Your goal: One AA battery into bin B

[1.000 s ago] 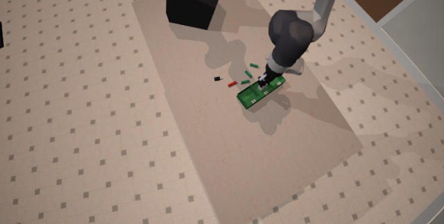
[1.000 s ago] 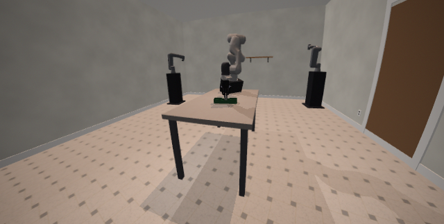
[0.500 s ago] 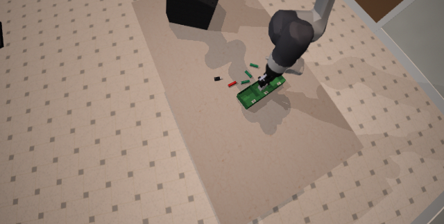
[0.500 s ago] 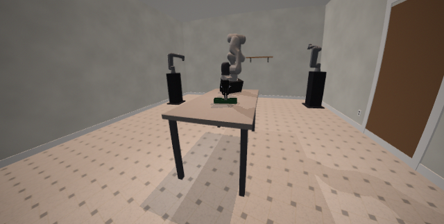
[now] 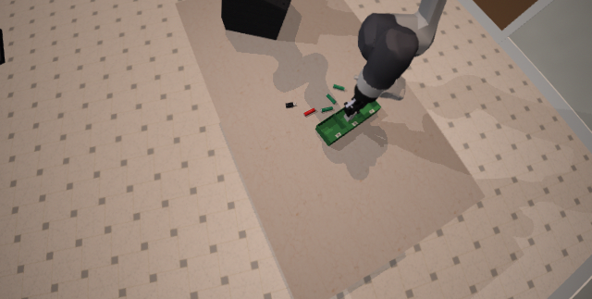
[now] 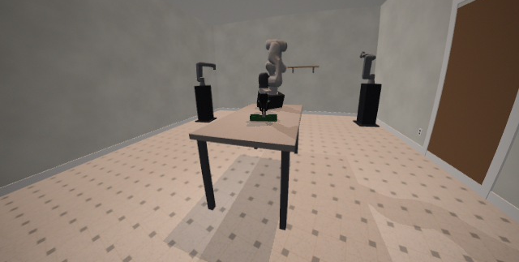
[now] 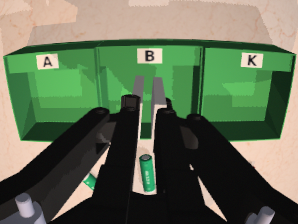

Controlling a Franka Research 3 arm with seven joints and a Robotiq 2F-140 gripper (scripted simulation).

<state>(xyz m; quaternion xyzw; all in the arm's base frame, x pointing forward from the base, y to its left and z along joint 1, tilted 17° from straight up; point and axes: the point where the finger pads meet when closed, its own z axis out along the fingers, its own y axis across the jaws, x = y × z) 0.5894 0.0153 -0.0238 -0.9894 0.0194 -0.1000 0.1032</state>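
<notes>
My gripper is now 30 mm above the green bin. The rest, counted from my hand: green AA battery 110 mm behind, 40 mm below, 10 mm to the right; black part 160 mm to the right, 160 mm behind, 50 mm below; red cell 110 mm to the right, 100 mm behind, 40 mm below.
</notes>
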